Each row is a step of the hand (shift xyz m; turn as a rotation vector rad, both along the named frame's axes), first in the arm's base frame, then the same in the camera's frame.
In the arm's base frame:
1: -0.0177 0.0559 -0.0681 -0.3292 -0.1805 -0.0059
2: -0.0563 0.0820 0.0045 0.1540 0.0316 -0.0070
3: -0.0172 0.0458 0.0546 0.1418 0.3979 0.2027
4: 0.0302 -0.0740 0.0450 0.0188 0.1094 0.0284
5: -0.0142 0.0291 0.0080 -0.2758 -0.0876 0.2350
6: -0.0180 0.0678 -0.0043 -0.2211 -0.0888 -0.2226
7: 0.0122 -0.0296 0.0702 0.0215 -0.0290 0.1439
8: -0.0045 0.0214 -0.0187 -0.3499 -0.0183 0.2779
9: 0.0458 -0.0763 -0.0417 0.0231 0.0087 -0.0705
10: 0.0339 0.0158 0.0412 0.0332 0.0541 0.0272
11: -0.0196 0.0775 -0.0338 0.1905 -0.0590 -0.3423
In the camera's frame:
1: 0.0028 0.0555 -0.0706 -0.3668 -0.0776 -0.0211
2: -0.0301 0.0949 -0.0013 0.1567 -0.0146 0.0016
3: -0.0059 0.0512 0.0521 0.2411 0.3485 0.1998
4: 0.0050 -0.0775 0.0488 0.0484 0.1004 0.0264
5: -0.0055 0.0323 0.0063 -0.3009 0.0066 0.2199
6: 0.0028 0.0698 -0.0073 -0.2258 -0.0309 -0.2332
7: -0.0005 -0.0287 0.0716 0.0048 -0.0275 0.1457
8: 0.0029 0.0209 -0.0195 -0.3537 0.0962 0.2562
9: 0.0236 -0.0881 -0.0366 0.0282 -0.0015 -0.0692
10: 0.0349 0.0072 0.0428 0.0461 0.0433 0.0277
11: 0.0056 0.0783 -0.0371 0.1822 -0.1269 -0.3281

